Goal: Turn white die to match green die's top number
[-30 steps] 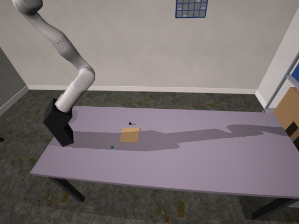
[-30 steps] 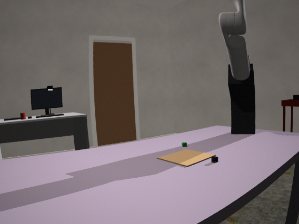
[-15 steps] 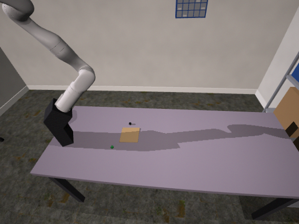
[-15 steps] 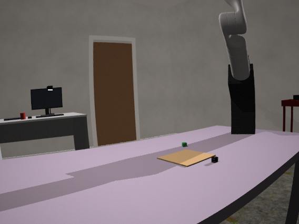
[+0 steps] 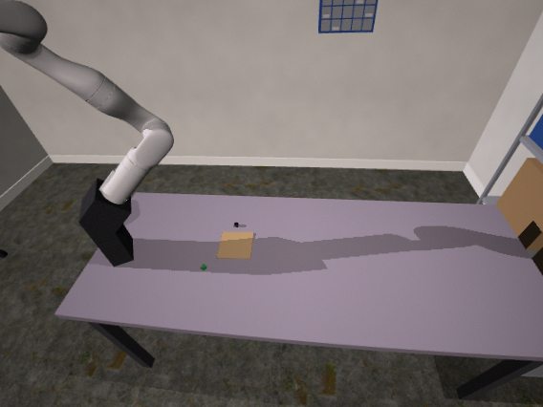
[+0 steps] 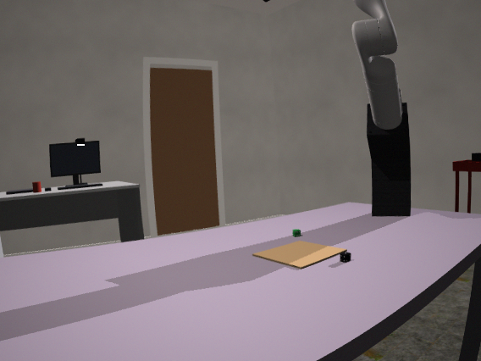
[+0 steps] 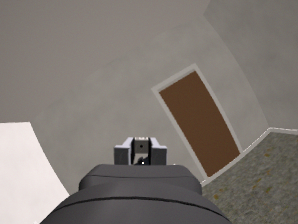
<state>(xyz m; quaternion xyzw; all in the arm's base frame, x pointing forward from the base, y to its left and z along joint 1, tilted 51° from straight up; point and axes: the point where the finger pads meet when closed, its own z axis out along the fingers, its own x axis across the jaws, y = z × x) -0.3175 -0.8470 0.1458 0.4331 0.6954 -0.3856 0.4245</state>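
Right now my hand is 950 mm above the tan mat, 780 mm to the right of it and 240 mm short of it. The rest, counted from my hand: green die (940 mm below, 630 mm to the left, 180 mm ahead); then black die (940 mm below, 870 mm to the left, 190 mm ahead); then white die (10 mm to the right).
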